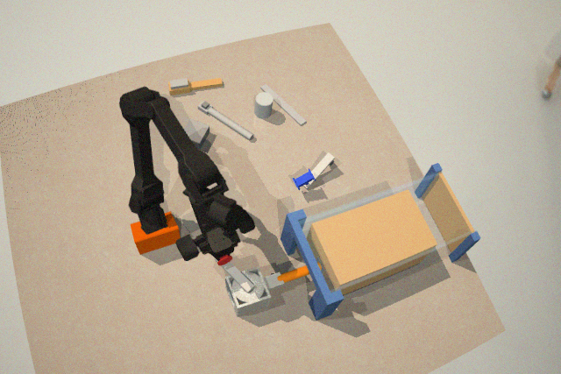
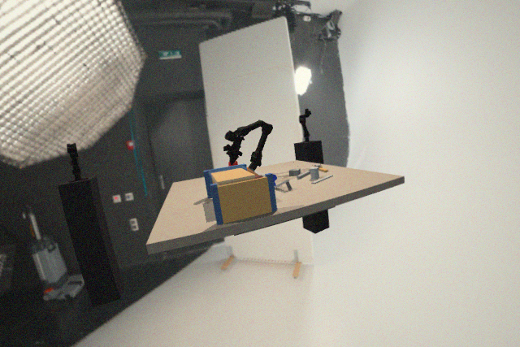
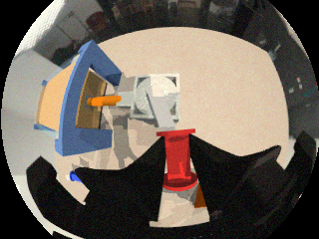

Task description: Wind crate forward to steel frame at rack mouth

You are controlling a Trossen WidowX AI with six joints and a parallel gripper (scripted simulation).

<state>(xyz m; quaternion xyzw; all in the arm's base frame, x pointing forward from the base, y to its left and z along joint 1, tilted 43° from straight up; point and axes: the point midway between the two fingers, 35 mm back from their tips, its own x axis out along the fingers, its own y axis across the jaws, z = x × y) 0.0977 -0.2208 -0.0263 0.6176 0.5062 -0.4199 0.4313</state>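
The red-knobbed winch handle is 10 mm ahead of my gripper tip, 20 mm to the right of it and 40 mm below it. Round my gripper tip: hand winch: 10 mm ahead, 80 mm to the right, 110 mm below; then blue steel frame: 190 mm ahead, 100 mm to the right, 40 mm below; then red knob: 20 mm to the left, 10 mm below.
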